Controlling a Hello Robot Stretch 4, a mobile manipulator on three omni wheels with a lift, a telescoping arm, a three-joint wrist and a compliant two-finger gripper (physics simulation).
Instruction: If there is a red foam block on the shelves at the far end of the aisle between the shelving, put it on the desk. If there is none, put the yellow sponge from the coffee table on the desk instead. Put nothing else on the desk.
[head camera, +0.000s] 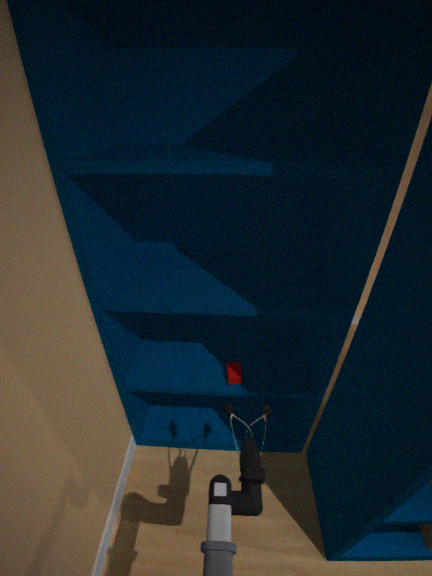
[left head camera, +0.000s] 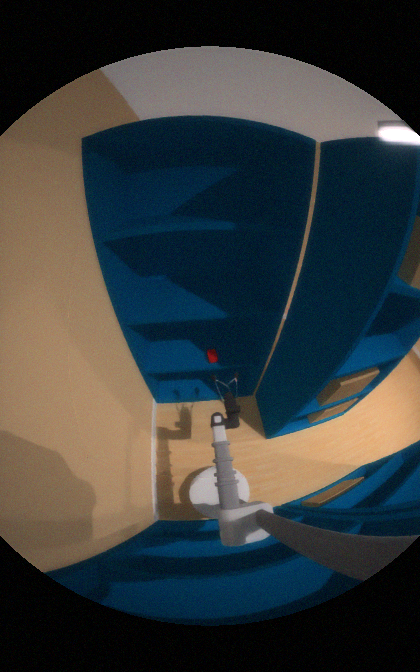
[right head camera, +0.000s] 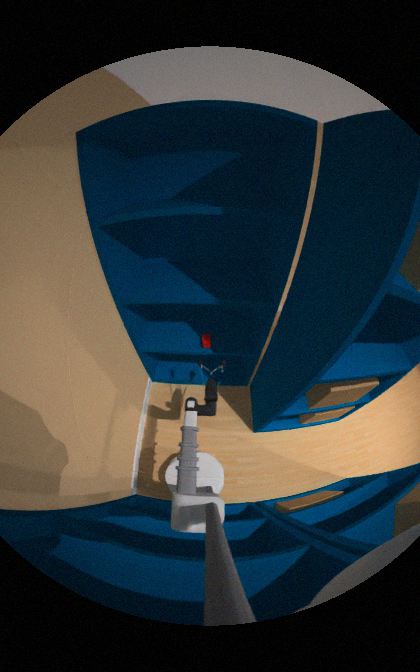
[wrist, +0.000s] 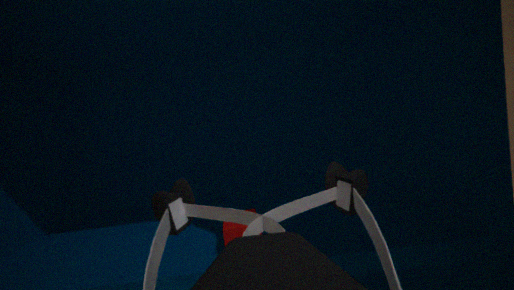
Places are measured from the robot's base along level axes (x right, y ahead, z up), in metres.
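Pixels of known places: gripper, fingertip midpoint: (head camera: 247, 403) (wrist: 259, 187).
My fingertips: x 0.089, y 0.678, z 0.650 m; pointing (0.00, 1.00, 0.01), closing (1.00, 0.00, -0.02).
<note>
Behind a point stands the place of what it marks.
A red block (head camera: 234, 373) @[x 0.049, y 0.892, z 0.551 m] (left head camera: 212, 356) (right head camera: 206, 341) (wrist: 233, 233) @[x 0.040, y 0.867, z 0.543 m] stands on a low shelf board (head camera: 175, 391) @[x -0.209, y 0.831, z 0.488 m] of the blue shelving at the aisle's end. My gripper (head camera: 248, 409) @[x 0.089, y 0.678, z 0.650 m] (left head camera: 225, 377) (right head camera: 212, 363) (wrist: 259, 187) @[x 0.089, y 0.678, z 0.650 m] is open, its two fingertips apart with nothing between them. In the head camera view the fingertips appear just below and slightly right of the block. In the wrist view the block shows low in the middle, partly hidden by a finger strip and the gripper body. The desk, coffee table and yellow sponge do not show.
A beige wall (head camera: 45, 300) @[x -0.487, y 0.658, z 1.099 m] (left head camera: 55, 300) stands at the left. A blue side panel (head camera: 390, 350) @[x 0.465, y 0.640, z 0.974 m] (left head camera: 330, 280) stands at the right. Brown boxes (left head camera: 348, 386) (right head camera: 342, 394) sit on shelves beyond it. More blue shelving (left head camera: 200, 590) (right head camera: 165, 575) lies behind my arm.
</note>
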